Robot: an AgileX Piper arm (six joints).
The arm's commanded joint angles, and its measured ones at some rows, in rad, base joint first. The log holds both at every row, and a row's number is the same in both.
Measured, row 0: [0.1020 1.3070 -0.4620 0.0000 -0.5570 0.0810]
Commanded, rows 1 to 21: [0.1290 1.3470 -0.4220 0.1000 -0.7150 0.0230]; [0.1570 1.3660 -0.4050 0.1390 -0.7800 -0.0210]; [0.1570 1.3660 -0.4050 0.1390 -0.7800 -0.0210]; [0.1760 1.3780 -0.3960 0.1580 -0.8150 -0.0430]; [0.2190 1.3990 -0.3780 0.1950 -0.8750 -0.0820]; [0.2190 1.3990 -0.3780 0.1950 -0.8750 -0.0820]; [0.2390 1.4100 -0.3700 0.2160 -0.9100 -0.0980]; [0.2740 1.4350 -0.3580 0.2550 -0.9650 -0.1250]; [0.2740 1.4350 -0.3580 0.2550 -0.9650 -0.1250]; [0.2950 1.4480 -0.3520 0.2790 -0.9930 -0.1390]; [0.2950 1.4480 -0.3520 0.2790 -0.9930 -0.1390]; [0.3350 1.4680 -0.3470 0.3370 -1.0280 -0.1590]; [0.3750 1.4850 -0.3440 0.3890 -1.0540 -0.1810]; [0.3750 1.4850 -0.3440 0.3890 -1.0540 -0.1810]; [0.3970 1.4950 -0.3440 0.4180 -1.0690 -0.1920]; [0.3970 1.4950 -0.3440 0.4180 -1.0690 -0.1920]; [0.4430 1.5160 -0.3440 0.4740 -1.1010 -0.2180]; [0.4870 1.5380 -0.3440 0.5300 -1.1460 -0.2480]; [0.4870 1.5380 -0.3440 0.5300 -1.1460 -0.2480]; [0.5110 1.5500 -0.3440 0.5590 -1.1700 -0.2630]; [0.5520 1.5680 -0.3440 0.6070 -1.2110 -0.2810]
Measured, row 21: [0.5010 1.5510 -0.3450 0.5370 -1.1390 -0.2400]
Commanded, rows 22 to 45: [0.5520 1.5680 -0.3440 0.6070 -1.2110 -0.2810]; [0.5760 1.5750 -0.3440 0.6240 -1.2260 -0.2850]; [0.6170 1.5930 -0.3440 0.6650 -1.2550 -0.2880]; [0.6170 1.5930 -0.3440 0.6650 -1.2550 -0.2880]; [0.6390 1.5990 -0.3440 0.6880 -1.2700 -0.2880]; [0.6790 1.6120 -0.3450 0.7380 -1.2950 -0.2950]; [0.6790 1.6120 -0.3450 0.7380 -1.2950 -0.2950]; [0.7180 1.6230 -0.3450 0.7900 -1.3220 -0.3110]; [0.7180 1.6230 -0.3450 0.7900 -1.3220 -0.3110]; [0.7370 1.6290 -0.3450 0.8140 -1.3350 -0.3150]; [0.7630 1.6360 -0.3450 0.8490 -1.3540 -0.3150]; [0.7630 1.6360 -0.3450 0.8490 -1.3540 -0.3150]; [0.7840 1.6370 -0.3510 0.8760 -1.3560 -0.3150]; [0.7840 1.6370 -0.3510 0.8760 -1.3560 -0.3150]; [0.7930 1.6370 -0.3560 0.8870 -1.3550 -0.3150]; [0.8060 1.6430 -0.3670 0.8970 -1.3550 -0.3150]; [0.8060 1.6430 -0.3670 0.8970 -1.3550 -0.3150]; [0.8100 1.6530 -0.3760 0.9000 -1.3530 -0.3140]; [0.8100 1.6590 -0.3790 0.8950 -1.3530 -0.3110]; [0.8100 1.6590 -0.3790 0.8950 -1.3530 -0.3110]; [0.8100 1.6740 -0.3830 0.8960 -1.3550 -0.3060]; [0.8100 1.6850 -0.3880 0.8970 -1.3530 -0.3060]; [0.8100 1.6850 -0.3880 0.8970 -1.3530 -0.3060]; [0.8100 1.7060 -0.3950 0.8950 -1.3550 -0.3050]
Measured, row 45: [0.8040 1.6850 -0.3810 0.8950 -1.2090 -0.3030]
